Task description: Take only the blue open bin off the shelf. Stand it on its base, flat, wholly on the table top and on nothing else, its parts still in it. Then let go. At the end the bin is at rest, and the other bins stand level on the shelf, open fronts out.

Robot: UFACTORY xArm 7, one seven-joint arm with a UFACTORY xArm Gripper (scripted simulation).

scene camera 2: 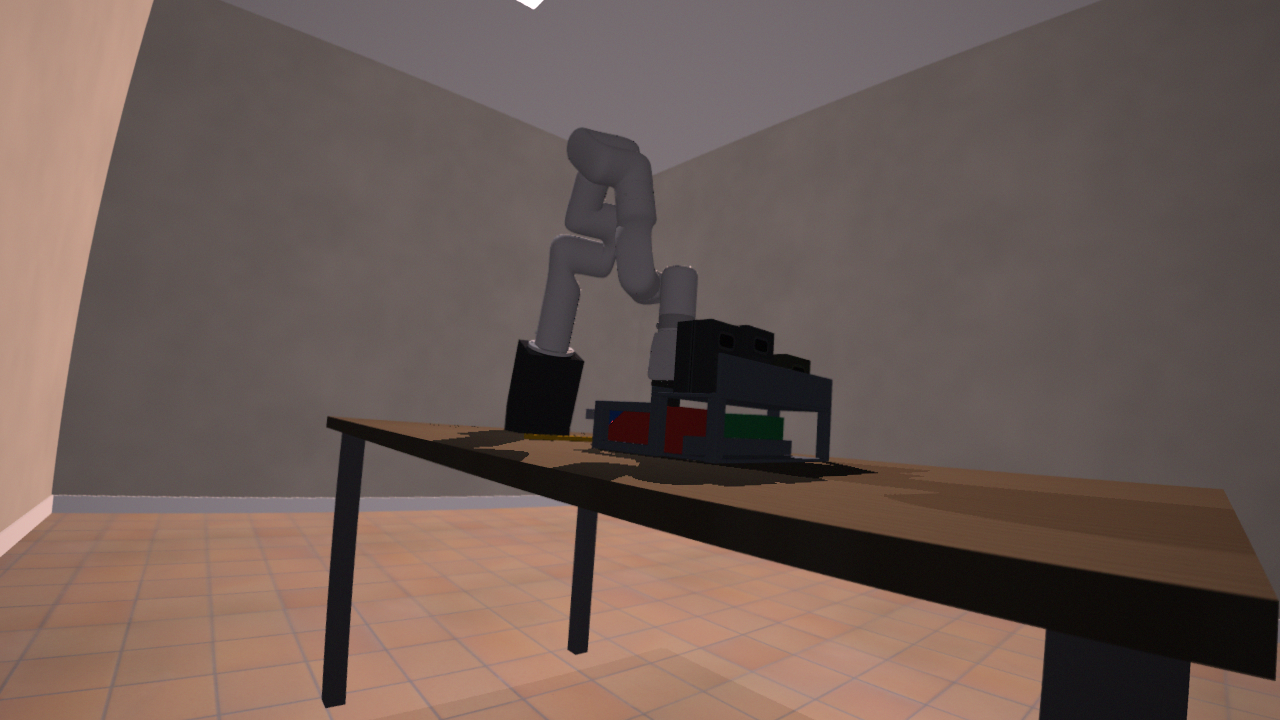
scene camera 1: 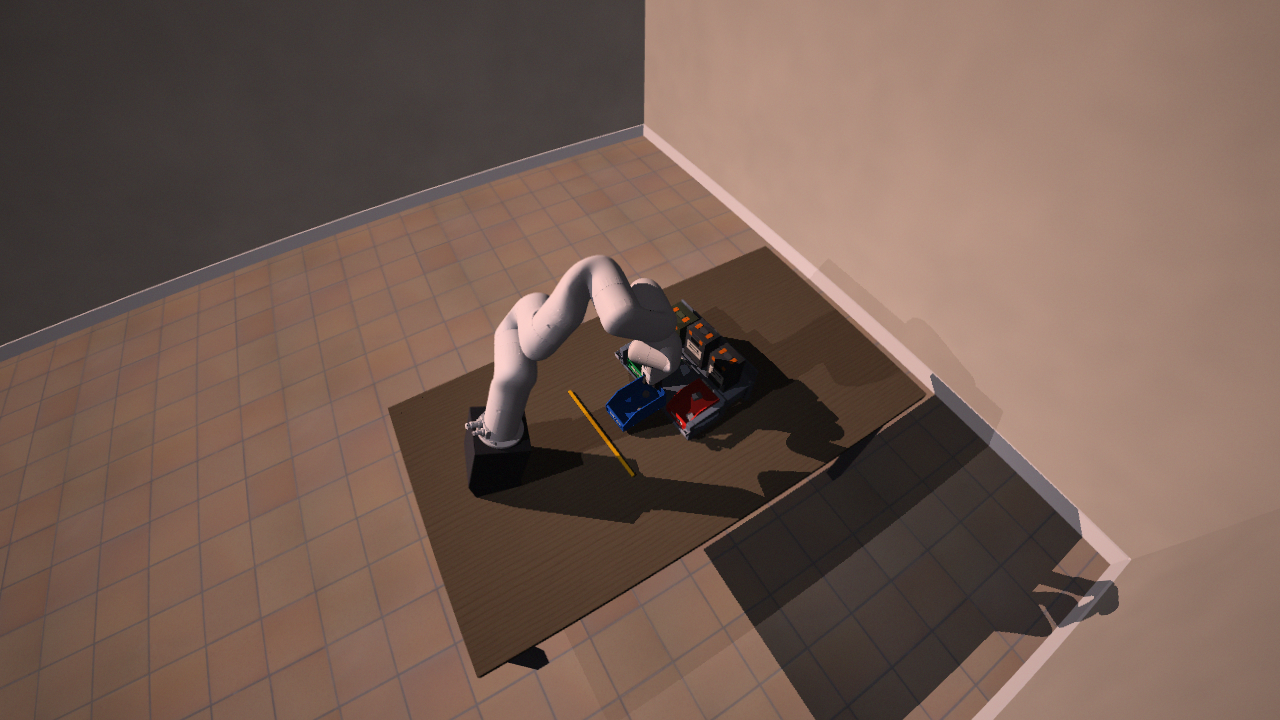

In view: my gripper [scene camera 2: 670, 416], a blue open bin [scene camera 1: 623, 405], a red bin [scene camera 2: 680, 421] and a green bin [scene camera 2: 736, 425].
